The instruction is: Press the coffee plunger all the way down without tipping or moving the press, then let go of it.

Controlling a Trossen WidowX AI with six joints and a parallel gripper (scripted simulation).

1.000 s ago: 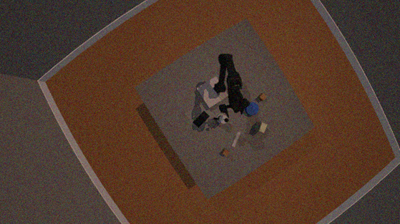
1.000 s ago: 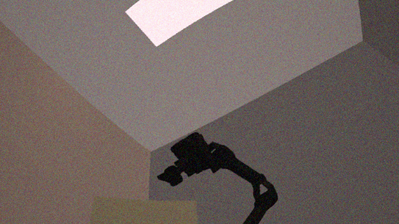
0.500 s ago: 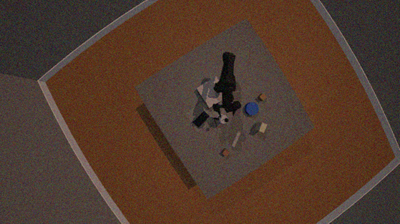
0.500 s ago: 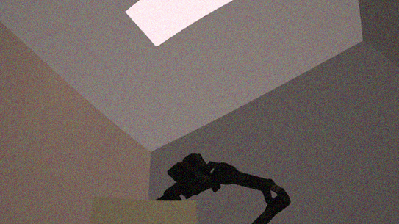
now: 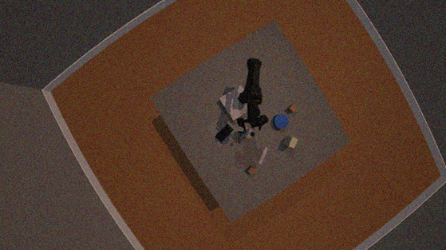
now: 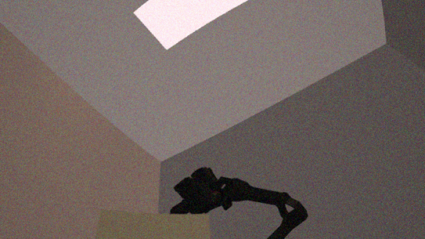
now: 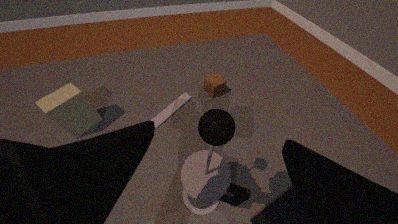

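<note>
The coffee press is 20 mm to the right of my gripper tip and 150 mm below it. Also, from my gripper tip: white bar 260 mm ahead, 30 mm to the right, 280 mm below; then blue disc 130 mm ahead, 260 mm to the left, 260 mm below.
</note>
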